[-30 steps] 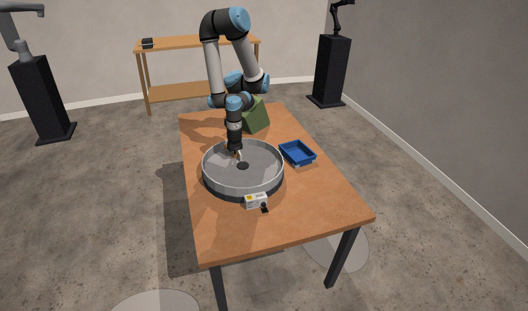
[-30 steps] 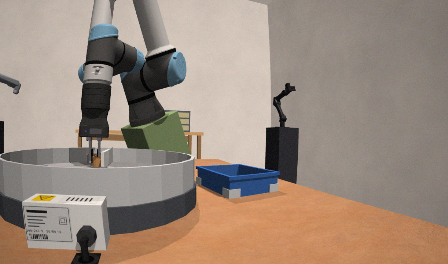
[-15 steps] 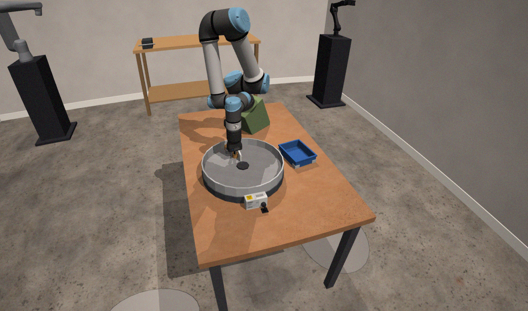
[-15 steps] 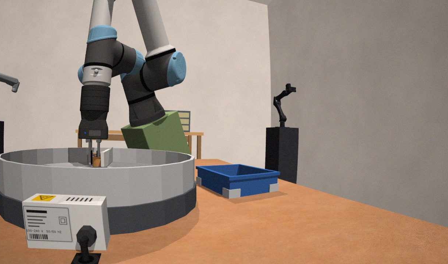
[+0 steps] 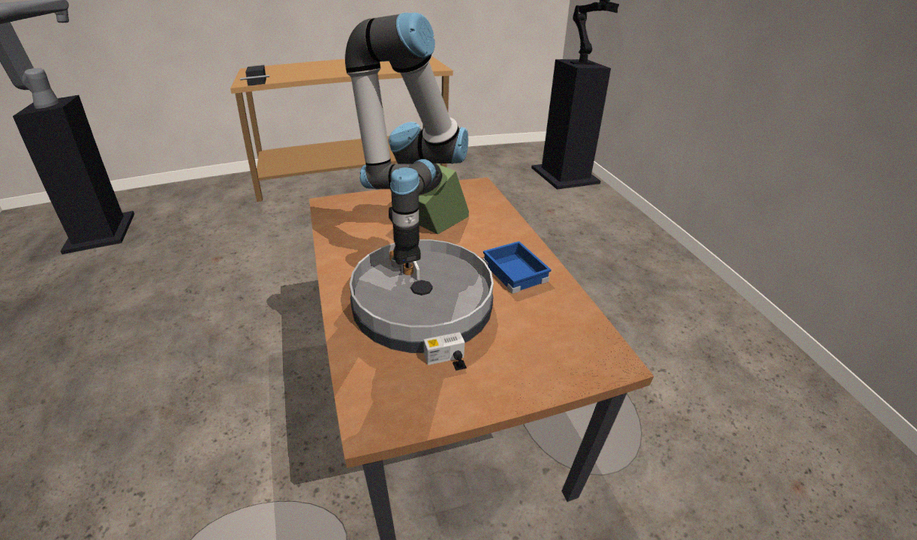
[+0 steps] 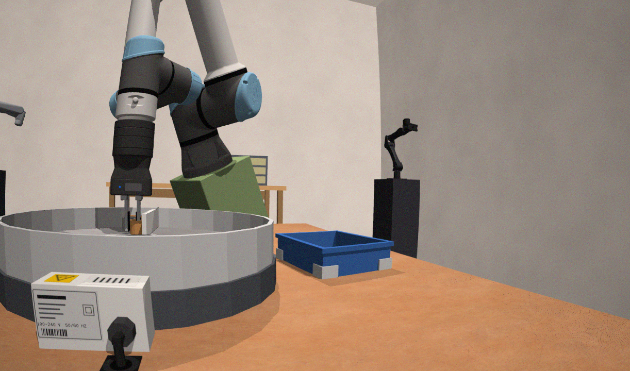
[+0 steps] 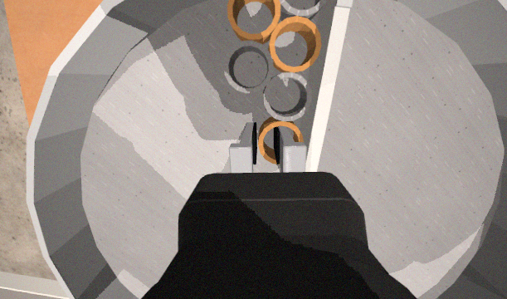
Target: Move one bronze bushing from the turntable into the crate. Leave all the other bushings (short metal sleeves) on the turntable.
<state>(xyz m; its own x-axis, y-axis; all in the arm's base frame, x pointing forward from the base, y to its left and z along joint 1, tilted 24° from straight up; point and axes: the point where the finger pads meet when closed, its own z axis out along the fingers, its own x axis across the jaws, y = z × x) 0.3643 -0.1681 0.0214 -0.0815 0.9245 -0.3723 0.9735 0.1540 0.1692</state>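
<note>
My gripper is now 9 cm short of the grey turntable, 3 cm to the right of it and 2 cm above it. The rest, counted from my hand: blue crate: 37 cm to the left, 5 cm below, 4 cm ahead.
</note>
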